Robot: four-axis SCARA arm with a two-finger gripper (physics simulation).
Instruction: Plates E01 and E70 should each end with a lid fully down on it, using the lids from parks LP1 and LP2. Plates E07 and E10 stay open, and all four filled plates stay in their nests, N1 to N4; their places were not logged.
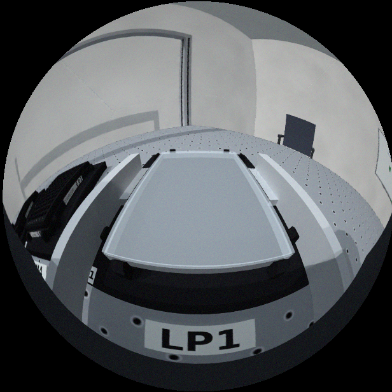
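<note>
My gripper (198,160) is shut on a pale grey lid (200,215), with one finger at each long side. The lid lies level at the dark park LP1 (200,287), whose white sign (200,338) reads LP1. Small dark posts show at the lid's edges. Any gap beneath the lid is hard to tell. At the left, beyond the left finger, a black plate (56,197) stands in a dark nest, partly hidden; its small label (73,194) is hard to read surely. A partly hidden sign (39,268) there seems to read N4. LP2 does not show.
The left finger's long plate (92,220) and the right finger's long plate (305,215) flank the lid. More dark fixtures stand at the far left edge. The perforated table (332,200) stretches behind and to the right. A dark chair (300,134) stands by the wall beyond.
</note>
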